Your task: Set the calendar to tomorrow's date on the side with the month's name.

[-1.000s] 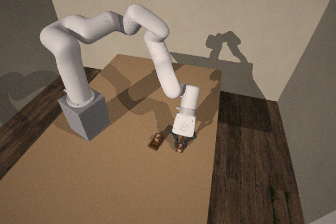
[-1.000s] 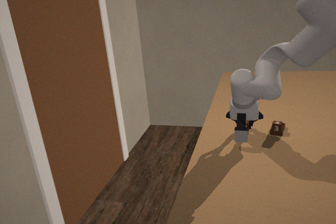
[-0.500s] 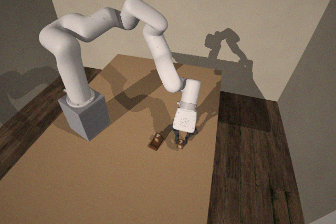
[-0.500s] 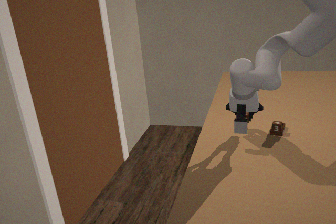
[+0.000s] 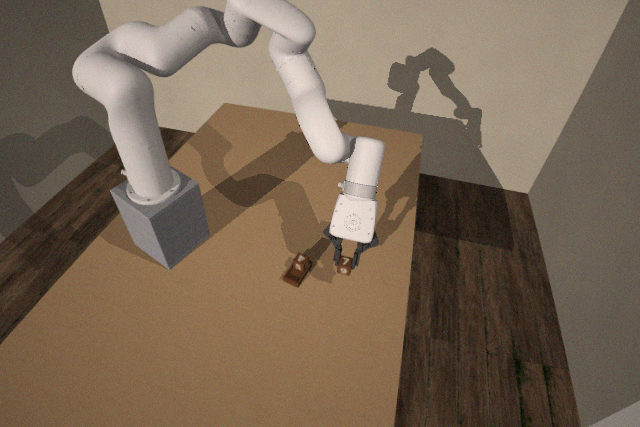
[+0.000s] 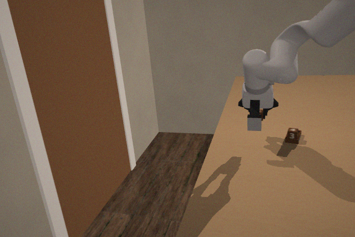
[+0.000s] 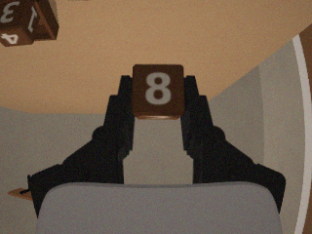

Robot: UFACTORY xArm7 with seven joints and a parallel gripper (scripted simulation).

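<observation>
The digit cube is 1 cm to the right of my hand and 1 cm below it. Also, from my hand: brown calendar tray: 12 cm behind, 9 cm below, 2 cm to the right.
</observation>
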